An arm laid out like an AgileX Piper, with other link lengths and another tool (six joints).
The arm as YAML. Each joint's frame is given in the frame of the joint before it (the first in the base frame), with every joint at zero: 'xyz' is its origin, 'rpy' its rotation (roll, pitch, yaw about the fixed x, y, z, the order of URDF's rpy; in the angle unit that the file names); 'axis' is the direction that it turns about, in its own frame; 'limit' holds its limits. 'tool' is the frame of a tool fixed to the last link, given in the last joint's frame.
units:
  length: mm
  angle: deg
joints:
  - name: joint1
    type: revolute
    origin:
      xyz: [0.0, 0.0, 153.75]
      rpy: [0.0, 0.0, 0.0]
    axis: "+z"
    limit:
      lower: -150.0
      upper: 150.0
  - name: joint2
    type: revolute
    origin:
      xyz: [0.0, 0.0, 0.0]
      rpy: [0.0, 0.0, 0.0]
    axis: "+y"
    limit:
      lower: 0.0
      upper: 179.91
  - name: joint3
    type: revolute
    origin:
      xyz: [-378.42, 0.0, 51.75]
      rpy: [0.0, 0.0, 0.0]
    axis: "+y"
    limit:
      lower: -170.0
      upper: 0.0
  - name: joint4
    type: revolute
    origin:
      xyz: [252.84, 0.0, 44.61]
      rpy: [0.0, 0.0, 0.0]
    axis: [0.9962, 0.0, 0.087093]
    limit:
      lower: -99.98
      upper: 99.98
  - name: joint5
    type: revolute
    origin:
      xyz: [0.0, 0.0, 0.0]
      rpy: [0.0, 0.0, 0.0]
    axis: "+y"
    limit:
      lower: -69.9
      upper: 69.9
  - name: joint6
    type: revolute
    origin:
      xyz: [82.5, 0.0, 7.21]
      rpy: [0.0, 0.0, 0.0]
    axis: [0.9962, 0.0, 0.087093]
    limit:
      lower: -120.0
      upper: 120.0
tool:
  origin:
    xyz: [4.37, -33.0, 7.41]
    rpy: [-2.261, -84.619, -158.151]
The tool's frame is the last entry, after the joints.
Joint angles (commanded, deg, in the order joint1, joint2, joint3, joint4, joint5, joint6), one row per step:
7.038, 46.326, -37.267, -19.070, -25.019, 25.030
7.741, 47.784, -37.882, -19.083, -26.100, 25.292
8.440, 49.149, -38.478, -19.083, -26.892, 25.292
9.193, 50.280, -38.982, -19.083, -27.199, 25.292
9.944, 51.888, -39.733, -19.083, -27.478, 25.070
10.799, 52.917, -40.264, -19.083, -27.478, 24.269
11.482, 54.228, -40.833, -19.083, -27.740, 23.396
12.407, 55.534, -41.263, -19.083, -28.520, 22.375
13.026, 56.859, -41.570, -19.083, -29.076, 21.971
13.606, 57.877, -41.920, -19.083, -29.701, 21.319
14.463, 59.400, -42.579, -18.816, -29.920, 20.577
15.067, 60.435, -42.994, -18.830, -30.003, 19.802
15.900, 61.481, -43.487, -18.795, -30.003, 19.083
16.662, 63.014, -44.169, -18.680, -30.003, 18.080
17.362, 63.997, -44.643, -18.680, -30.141, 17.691
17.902, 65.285, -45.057, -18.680, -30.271, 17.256
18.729, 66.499, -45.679, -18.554, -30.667, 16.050
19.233, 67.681, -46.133, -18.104, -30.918, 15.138
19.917, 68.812, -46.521, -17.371, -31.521, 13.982
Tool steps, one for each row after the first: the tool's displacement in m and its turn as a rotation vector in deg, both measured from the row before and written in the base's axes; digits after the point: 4 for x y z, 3 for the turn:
0.0080, 0.0031, 0.0019, 0.275, -0.107, 1.144
0.0075, 0.0031, 0.0016, 0.021, 0.024, 0.957
0.0064, 0.0030, 0.0007, -0.041, 0.334, 0.853
0.0092, 0.0036, 0.0009, -0.287, 0.520, 0.769
0.0058, 0.0034, 0.0009, -0.805, 0.236, 0.600
0.0073, 0.0036, 0.0006, -0.862, 0.199, 0.497
0.0069, 0.0047, 0.0004, -0.897, -0.209, 0.866
0.0073, 0.0039, -0.0012, -0.435, 0.342, 0.677
0.0054, 0.0035, 0.0001, -0.555, -0.159, 0.588
0.0084, 0.0050, -0.0005, -0.542, 0.418, 0.659
0.0056, 0.0037, -0.0005, -0.823, 0.214, 0.416
0.0056, 0.0046, -0.0004, -0.741, 0.248, 0.630
0.0084, 0.0054, -0.0011, -1.003, 0.426, 0.475
0.0051, 0.0045, -0.0005, -0.437, 0.196, 0.646
0.0070, 0.0046, -0.0022, -0.593, 0.526, 0.476
0.0060, 0.0057, 0.0000, -0.957, -0.294, 0.635
0.0062, 0.0042, -0.0015, -0.510, 0.187, 0.247
0.0055, 0.0048, -0.0013, -0.332, -0.133, 0.388

